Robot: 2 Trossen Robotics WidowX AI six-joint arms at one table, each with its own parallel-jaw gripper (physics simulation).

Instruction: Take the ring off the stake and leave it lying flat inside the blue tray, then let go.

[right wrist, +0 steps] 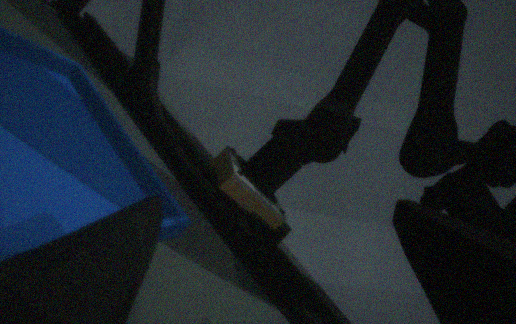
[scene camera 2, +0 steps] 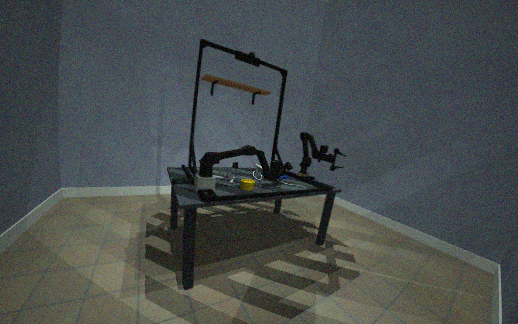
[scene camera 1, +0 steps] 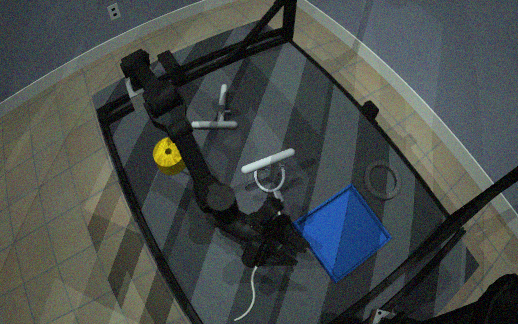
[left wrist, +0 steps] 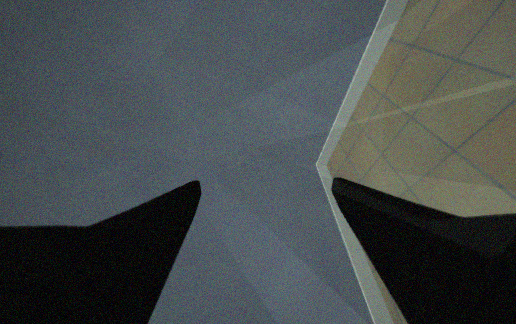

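Seen in the pictures: left gripper, between the fingertips: (scene camera 2: 345,161) (left wrist: 266,185); right gripper, between the fingertips: (right wrist: 280,210) (scene camera 2: 285,169) (scene camera 1: 303,254); left arm's base, origin of its link: (right wrist: 256,180) (scene camera 2: 303,172); right arm's base, origin of its link: (scene camera 2: 205,175).
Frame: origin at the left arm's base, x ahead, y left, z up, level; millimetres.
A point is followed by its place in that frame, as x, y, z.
Note:
A white ring (scene camera 1: 264,186) @(425, -269, -36) (scene camera 2: 256,175) @(459, -306, -19) hangs at the stake, just under its white crossbar (scene camera 1: 267,161) @(425, -288, 66), near the middle of the table. The blue tray (scene camera 1: 342,231) @(194, -228, -41) (scene camera 2: 284,177) @(215, -126, -33) lies flat to the right of it and holds nothing; its corner also shows in the right wrist view (right wrist: 115,167) @(146, -159, -40). My right gripper (scene camera 1: 293,239) (scene camera 2: 277,171) @(276, -115, 53) (right wrist: 280,210) @(276, -115, 53) is open and empty, low over the table between the stake and the tray's left corner. My left gripper (scene camera 2: 338,159) @(154, 334, 184) (left wrist: 266,185) @(154, 334, 184) is open and empty, held out past the table's far edge, facing the wall.
A yellow cylinder (scene camera 1: 168,155) @(682, -242, 4) (scene camera 2: 247,184) @(730, -234, -8) stands at the left beside the right arm. A white T-shaped peg (scene camera 1: 220,123) @(606, -403, -27) lies at the back. A white cable (scene camera 1: 252,289) @(352, -12, -41) trails to the front edge. A dark ring (scene camera 1: 382,196) @(111, -356, -31) lies beyond the tray. A black frame (scene camera 2: 200,96) @(560, -848, 551) stands over the table.

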